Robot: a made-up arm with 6 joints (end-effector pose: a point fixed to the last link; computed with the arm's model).
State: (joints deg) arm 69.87 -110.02 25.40 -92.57 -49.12 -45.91
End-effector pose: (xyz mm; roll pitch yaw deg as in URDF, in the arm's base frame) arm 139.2 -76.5 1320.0 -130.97 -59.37 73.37
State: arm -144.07 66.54 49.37 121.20 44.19 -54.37
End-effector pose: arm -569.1 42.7 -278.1 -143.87 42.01 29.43
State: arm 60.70 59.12 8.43 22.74 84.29 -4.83
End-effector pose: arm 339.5 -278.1 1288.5 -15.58 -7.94 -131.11
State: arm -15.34 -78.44 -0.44 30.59 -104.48 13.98
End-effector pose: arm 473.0 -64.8 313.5 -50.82 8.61 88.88
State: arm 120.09 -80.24 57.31 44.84 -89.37 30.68
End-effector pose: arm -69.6 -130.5 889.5 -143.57 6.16 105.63
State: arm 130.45 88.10 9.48 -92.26 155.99 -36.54
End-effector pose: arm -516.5 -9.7 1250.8 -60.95 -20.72 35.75
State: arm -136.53 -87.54 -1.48 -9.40 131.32 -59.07
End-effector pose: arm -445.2 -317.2 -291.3 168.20 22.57 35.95
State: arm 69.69 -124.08 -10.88 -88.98 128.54 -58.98
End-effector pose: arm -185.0 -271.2 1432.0 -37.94 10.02 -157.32
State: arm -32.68 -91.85 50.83 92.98 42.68 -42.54
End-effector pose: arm 178.6 -292.9 -148.1 -131.15 28.53 156.25
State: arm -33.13 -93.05 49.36 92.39 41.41 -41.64
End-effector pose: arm 188.8 -305.2 -148.1 -128.81 29.62 158.32
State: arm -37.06 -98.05 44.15 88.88 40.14 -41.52
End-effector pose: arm 200.2 -342.6 -155.7 -122.94 32.52 162.02
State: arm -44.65 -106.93 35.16 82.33 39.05 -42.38
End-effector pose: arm 214.3 -389.7 -174.2 -114.90 36.50 168.38
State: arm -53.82 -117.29 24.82 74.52 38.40 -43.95
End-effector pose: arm 223.9 -413.7 -208.9 -109.17 39.57 175.68
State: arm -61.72 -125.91 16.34 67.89 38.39 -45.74
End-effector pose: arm 216.4 -407.8 -252.4 -108.31 40.92 -179.97
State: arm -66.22 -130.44 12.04 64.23 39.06 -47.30
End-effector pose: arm 198.4 -395.7 -281.5 -110.05 41.22 -179.46
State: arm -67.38 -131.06 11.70 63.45 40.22 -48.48
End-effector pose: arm 185.2 -393.2 -288.5 -111.69 41.26 178.98
